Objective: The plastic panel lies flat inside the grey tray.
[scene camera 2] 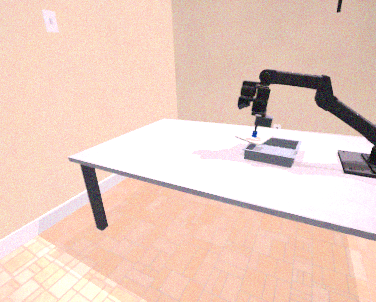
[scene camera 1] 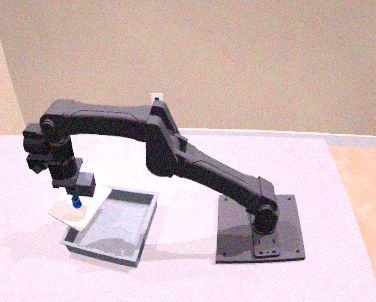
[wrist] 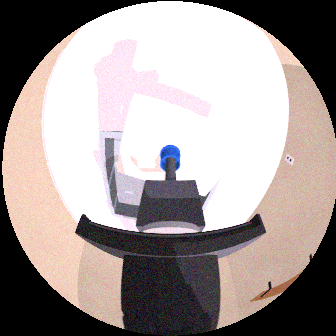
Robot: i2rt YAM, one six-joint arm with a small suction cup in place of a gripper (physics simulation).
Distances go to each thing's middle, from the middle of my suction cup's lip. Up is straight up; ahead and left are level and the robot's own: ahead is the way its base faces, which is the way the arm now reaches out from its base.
Scene:
My suction cup is 10 mm to the left of the white panel point(scene camera 1: 63, 210) and 10 mm above it. Also, from my suction cup: grey tray point(scene camera 1: 117, 233) 90 mm behind, 10 mm to the left, 60 mm below.

